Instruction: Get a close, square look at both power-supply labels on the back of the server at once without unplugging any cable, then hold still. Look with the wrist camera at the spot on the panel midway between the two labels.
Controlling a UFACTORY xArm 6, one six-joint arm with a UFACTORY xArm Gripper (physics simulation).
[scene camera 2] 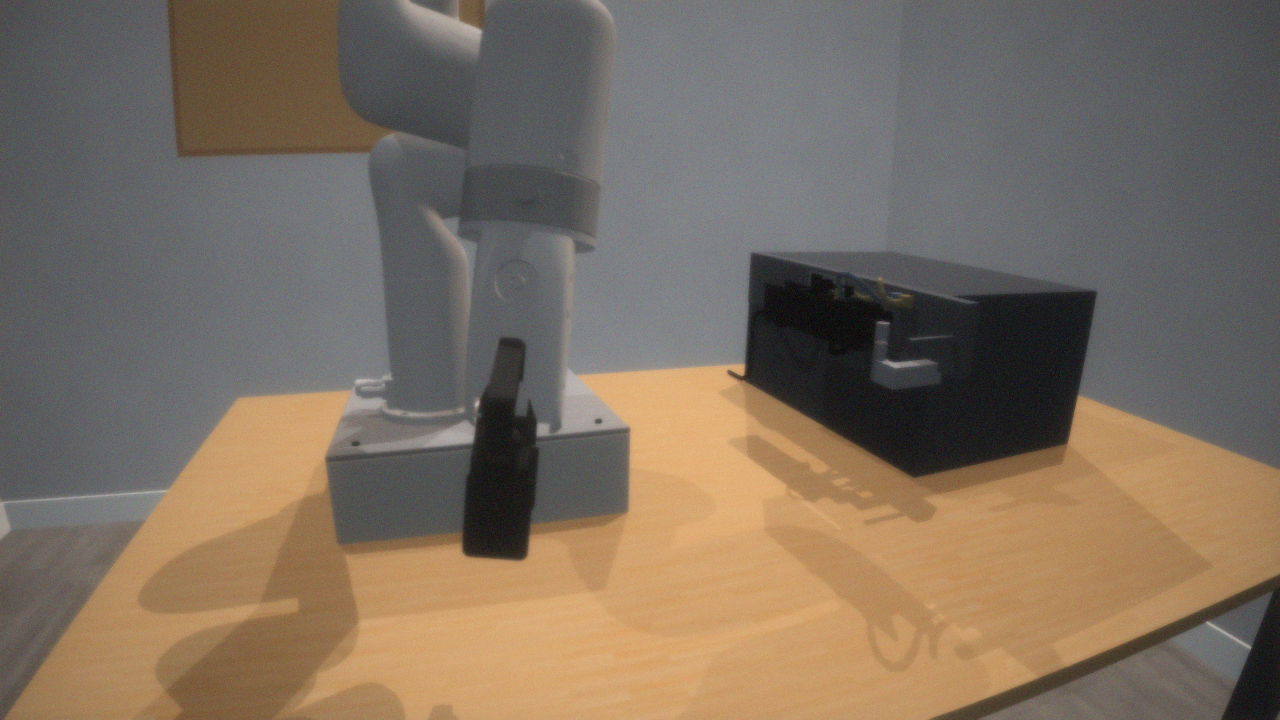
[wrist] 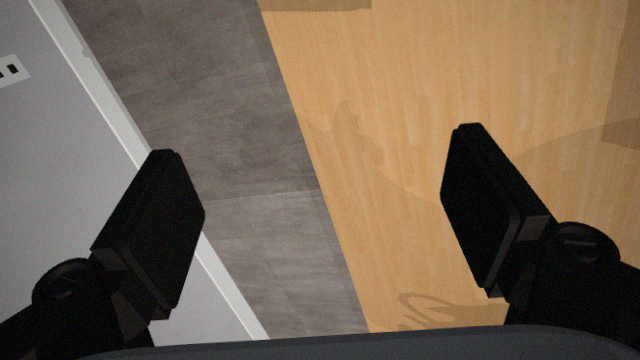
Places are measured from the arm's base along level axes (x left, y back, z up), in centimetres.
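Pixels of known places: gripper, between the fingertips: (scene camera 2: 502, 530) (wrist: 317, 172); arm's base, origin of its link: (scene camera 2: 435, 409).
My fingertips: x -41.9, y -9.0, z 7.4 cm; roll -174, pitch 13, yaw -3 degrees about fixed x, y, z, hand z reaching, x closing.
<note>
Ahead of a thing's pixels: the offset from my fingertips to its top centre. "*": to the spot under its first point. Level surfaces: height alone.
The server {dz +7.0, dx +58.4, dy -56.9 cm} (scene camera 2: 993, 385) is a black box at the right of the table in the scene view. Its cabled face, turned toward the left front, carries dark connectors, blue and yellow cables {* dz +6.8, dx +37.0, dy -42.9 cm} (scene camera 2: 881, 293) and a light grey bracket-like part {* dz -1.3, dx +31.9, dy -44.2 cm} (scene camera 2: 905, 371). The power-supply labels cannot be made out there, and the server does not show in the wrist view. My gripper (wrist: 317, 172) is open and empty, its two black fingers wide apart. In the scene view the dark gripper hangs in front of the robot's base, left of the server and apart from it.
The grey base box (scene camera 2: 483, 488) stands left on the wooden table {dz -16.2 cm} (scene camera 2: 680, 573) (wrist: 400, 65). The wrist view also shows the table's edge, grey floor (wrist: 250, 150), a white skirting board (wrist: 107, 95) and a wall with a socket plate (wrist: 14, 71). A brown board (scene camera 2: 259, 80) hangs behind the arm.
</note>
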